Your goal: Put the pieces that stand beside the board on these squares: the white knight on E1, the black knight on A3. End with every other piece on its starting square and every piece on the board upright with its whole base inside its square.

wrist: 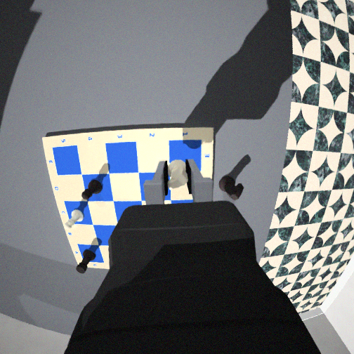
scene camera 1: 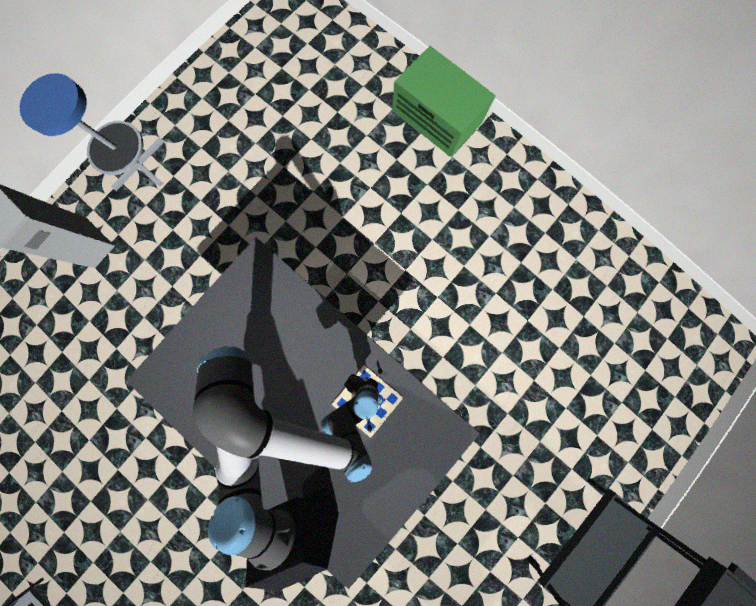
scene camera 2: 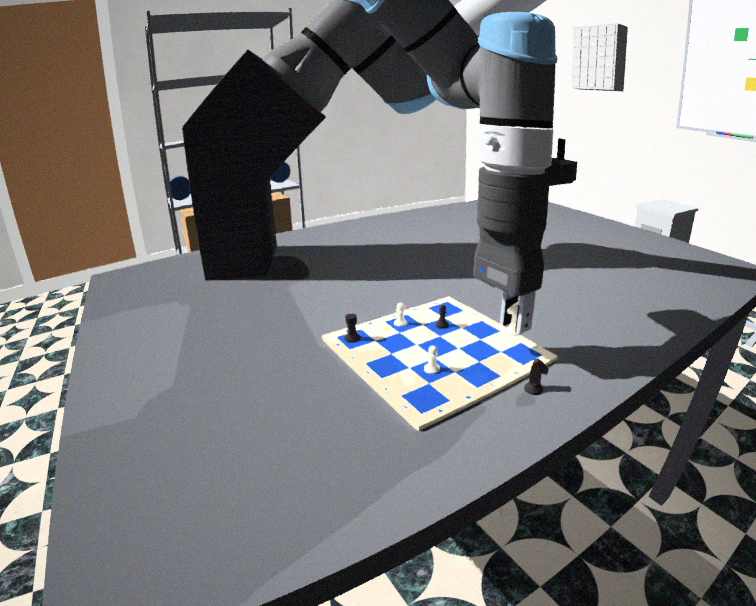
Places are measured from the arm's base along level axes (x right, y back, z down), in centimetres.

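Pixels of known places: gripper, fingertip midpoint: (scene camera 1: pixel 364 380) (scene camera 2: pixel 515 326); arm's base, origin of the base link: (scene camera 1: pixel 273 538) (scene camera 2: pixel 291 86).
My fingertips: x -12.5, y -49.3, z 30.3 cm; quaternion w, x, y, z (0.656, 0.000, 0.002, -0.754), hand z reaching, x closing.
Note:
For each thing: its top centre in the pictures, then the offset to it from my fingertips.
- white knight, middle of its top: (scene camera 2: pixel 517 302) dx +0.1, dy -0.1, dz -3.4 cm
- board, middle of its top: (scene camera 2: pixel 437 346) (scene camera 1: pixel 367 401) dx +7.6, dy +5.7, dz +3.6 cm
- black knight, middle of its top: (scene camera 2: pixel 539 360) dx +2.3, dy -7.0, dz +0.2 cm
- black rook, middle of its top: (scene camera 2: pixel 350 316) dx +16.4, dy +12.7, dz +0.3 cm
- black pawn, middle of its top: (scene camera 2: pixel 442 304) dx +4.1, dy +10.2, dz +0.4 cm
My gripper (scene camera 2: pixel 517 324) (wrist: pixel 176 170) is shut on the white knight (scene camera 2: pixel 514 313) (wrist: pixel 177 171) and holds it upright above the board (scene camera 2: pixel 414 419) (wrist: pixel 207 137), near the E1 corner. In the wrist view the knight appears just below the blue E1 square (wrist: pixel 185 151); its exact height is hard to tell. The black knight (scene camera 2: pixel 535 377) (wrist: pixel 230 187) stands upright on the table beside the board's 1 side. Square A3 is hidden in the wrist view. In scene camera 1 the arm hides the fingers and part of the board (scene camera 1: pixel 392 398).
On the board stand a black rook (scene camera 2: pixel 351 328) (wrist: pixel 87 260) on A5, a white pawn (scene camera 2: pixel 400 314) (wrist: pixel 75 217) on C5, a black pawn (scene camera 2: pixel 442 316) (wrist: pixel 92 188) on D4 and another white pawn (scene camera 2: pixel 431 360) on B2. The table edge (scene camera 2: pixel 479 511) lies beyond the black knight.

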